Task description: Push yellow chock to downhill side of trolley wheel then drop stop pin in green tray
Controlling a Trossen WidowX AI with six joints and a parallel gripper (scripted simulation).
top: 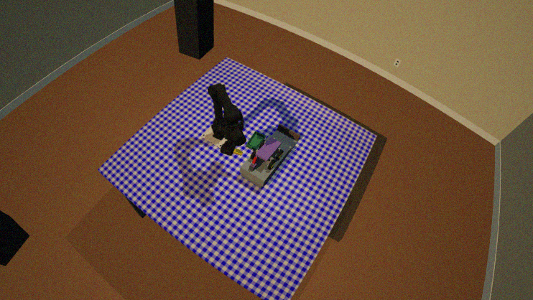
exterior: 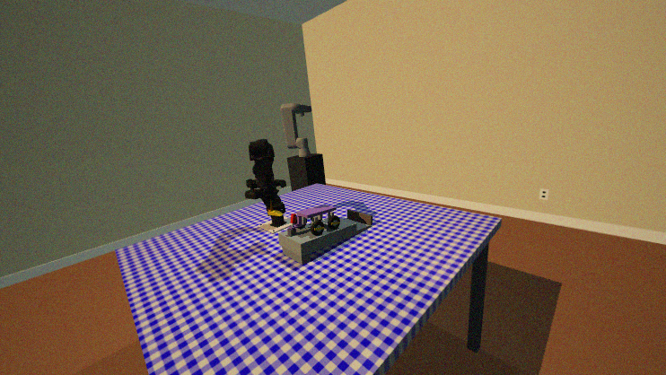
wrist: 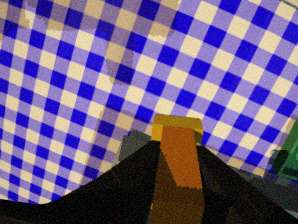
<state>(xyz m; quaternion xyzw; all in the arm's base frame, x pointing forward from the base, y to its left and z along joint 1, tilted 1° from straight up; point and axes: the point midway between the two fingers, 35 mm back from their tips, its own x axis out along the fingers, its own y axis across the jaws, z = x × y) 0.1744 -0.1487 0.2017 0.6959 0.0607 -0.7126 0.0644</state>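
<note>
Right now the yellow chock is 20 mm ahead of my gripper tip and 10 mm below it. From my gripper tip the other things lie so: grey ramp 160 mm ahead, 110 mm to the left, 130 mm below; purple trolley 160 mm ahead, 100 mm to the left, 60 mm below; red-headed stop pin 130 mm ahead, 40 mm below.
</note>
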